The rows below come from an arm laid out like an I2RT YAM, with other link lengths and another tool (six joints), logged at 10 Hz.
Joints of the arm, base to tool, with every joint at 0 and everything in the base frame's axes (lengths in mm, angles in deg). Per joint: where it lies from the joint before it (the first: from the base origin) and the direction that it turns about. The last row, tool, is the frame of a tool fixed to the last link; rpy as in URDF.
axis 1: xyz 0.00 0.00 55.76 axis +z
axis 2: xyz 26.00 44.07 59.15 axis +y
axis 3: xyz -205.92 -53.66 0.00 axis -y
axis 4: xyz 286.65 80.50 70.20 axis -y
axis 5: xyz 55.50 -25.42 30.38 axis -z
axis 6: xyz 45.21 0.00 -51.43 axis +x
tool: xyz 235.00 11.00 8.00 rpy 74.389 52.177 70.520
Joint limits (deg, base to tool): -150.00..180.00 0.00..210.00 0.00..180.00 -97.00..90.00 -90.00..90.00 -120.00..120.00
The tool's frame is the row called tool.
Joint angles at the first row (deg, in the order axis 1, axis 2, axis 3, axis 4, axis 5, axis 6):
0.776, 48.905, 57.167, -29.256, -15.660, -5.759
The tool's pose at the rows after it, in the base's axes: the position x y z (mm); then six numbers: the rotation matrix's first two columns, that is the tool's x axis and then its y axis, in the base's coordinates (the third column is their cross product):
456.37 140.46 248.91 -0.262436 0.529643 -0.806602 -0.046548 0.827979 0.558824
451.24 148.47 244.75 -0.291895 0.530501 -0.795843 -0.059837 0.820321 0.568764
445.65 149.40 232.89 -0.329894 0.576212 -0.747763 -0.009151 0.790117 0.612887
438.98 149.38 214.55 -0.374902 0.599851 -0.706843 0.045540 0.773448 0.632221
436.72 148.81 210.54 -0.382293 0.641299 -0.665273 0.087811 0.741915 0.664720
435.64 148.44 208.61 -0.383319 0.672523 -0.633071 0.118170 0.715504 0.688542
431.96 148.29 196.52 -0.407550 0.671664 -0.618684 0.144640 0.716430 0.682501
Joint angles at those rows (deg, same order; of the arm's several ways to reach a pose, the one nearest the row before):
0.775, 48.927, 57.101, -29.758, -16.054, -5.760
0.775, 48.927, 57.101, -30.785, -17.803, -5.781
0.775, 49.057, 57.100, -33.124, -18.109, -2.437
0.776, 49.669, 57.100, -36.053, -18.174, -0.623
0.775, 49.670, 57.102, -36.994, -18.153, 2.590
0.777, 49.671, 57.103, -37.474, -18.151, 5.104
0.776, 50.348, 57.101, -39.025, -18.131, 5.060

